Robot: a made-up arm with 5 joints.
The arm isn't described. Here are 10 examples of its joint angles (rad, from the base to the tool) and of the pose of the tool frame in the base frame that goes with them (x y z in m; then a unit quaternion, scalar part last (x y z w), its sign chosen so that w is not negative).
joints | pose
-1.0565 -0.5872 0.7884 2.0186 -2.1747 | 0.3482 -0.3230 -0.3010 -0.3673 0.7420 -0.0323 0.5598
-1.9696 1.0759 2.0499 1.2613 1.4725 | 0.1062 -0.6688 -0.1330 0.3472 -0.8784 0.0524 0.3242
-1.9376 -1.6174 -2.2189 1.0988 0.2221 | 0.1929 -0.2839 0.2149 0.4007 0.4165 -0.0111 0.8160
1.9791 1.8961 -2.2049 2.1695 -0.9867 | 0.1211 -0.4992 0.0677 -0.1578 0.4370 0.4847 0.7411
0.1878 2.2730 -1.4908 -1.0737 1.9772 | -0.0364 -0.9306 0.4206 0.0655 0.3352 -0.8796 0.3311
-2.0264 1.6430 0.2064 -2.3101 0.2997 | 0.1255 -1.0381 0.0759 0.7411 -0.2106 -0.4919 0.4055
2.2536 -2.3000 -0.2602 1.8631 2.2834 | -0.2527 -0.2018 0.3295 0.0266 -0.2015 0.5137 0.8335
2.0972 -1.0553 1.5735 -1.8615 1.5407 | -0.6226 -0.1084 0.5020 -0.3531 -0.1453 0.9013 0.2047
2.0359 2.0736 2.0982 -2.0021 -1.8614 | -0.1058 -0.4313 0.4430 0.7328 -0.2195 0.6419 0.0533
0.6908 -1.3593 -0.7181 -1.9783 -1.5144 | -0.0080 0.1471 -0.0955 0.8937 0.2989 -0.0762 0.3259
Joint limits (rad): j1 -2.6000..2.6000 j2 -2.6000..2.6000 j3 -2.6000..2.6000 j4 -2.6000..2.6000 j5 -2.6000..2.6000
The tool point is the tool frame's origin. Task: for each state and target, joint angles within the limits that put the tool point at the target. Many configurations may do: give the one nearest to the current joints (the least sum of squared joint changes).
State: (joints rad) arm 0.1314 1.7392 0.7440 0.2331 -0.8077
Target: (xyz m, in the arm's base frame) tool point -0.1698 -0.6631 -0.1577
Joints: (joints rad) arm 0.4317 1.3953 0.6021 0.5247 -1.2262
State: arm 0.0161 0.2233 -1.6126 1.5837 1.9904
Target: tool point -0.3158 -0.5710 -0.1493
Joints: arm 0.2027 0.2332 -1.5768 1.8111 1.8014
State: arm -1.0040 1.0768 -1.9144 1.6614 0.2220
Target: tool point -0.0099 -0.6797 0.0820
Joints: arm -1.1782 1.4315 -1.0886 1.1375 -0.5562
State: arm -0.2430 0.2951 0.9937 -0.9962 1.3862
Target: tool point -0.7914 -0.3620 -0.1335
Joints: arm 0.2133 0.5153 0.7260 -1.0904 1.3341
